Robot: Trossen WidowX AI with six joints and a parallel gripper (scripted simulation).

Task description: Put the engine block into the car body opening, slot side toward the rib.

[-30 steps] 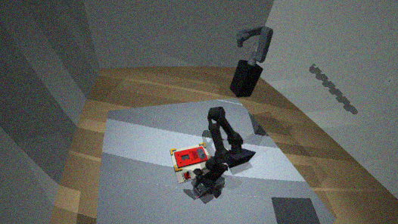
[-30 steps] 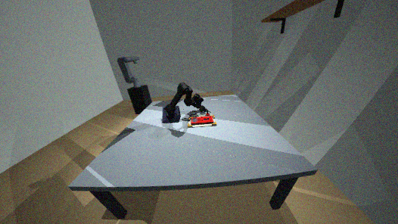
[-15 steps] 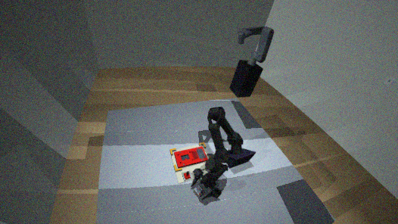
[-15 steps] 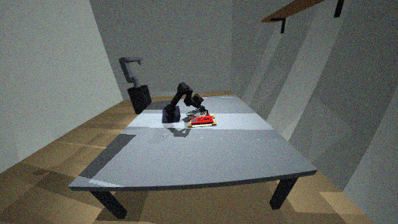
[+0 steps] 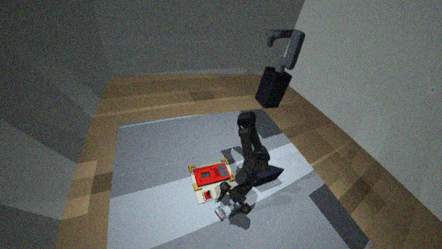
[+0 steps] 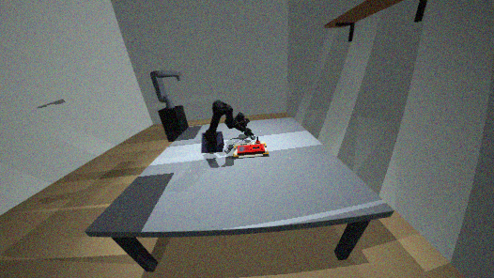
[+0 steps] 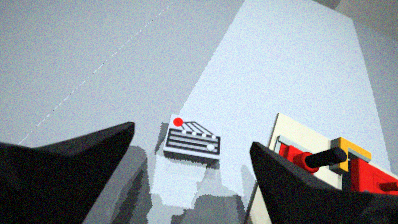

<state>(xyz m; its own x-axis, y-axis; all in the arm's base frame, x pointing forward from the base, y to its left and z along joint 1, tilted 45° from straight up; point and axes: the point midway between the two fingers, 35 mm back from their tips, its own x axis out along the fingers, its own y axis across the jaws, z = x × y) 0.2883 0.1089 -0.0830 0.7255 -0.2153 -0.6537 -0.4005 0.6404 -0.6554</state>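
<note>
Now: gripper tip 40 mm above the engine block.
</note>
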